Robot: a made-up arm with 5 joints.
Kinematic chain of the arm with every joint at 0, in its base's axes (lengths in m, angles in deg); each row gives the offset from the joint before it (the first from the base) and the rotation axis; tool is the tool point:
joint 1: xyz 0 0 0.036 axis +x
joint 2: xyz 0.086 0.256 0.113 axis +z
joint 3: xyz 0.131 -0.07 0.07 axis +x
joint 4: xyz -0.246 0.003 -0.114 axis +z
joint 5: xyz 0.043 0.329 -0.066 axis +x
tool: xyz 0.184 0.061 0
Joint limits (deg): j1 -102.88..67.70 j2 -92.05..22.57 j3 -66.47..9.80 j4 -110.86..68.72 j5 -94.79..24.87
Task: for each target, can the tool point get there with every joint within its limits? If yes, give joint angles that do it. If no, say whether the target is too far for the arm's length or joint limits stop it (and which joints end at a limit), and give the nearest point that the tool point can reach.
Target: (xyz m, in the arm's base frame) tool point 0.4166 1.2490 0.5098
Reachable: no: too far | nearest point 0.2342 0.6924 0.2987 | short by 0.623 m
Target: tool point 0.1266 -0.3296 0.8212
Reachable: no: joint limits stop it (at a limit: joint 3, joint 4) | nearest point 0.1172 -0.1770 0.4577 | short by 0.394 m
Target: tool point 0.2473 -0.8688 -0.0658
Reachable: no: joint limits stop it (at a limit: joint 1, joint 3, joint 4) | nearest point 0.1844 -0.4492 0.0486 | short by 0.439 m
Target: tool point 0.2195 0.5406 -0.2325
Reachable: yes | joints -18.65 -40.78 -5.95 32.13 -40.89
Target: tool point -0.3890 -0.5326 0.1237
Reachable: no: joint limits stop it (at a limit: joint 1, joint 3, joint 4) | nearest point -0.2560 -0.3849 0.1773 | short by 0.206 m
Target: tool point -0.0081 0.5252 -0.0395
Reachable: yes | joints 17.57 -16.52 -29.72 37.35 -58.87
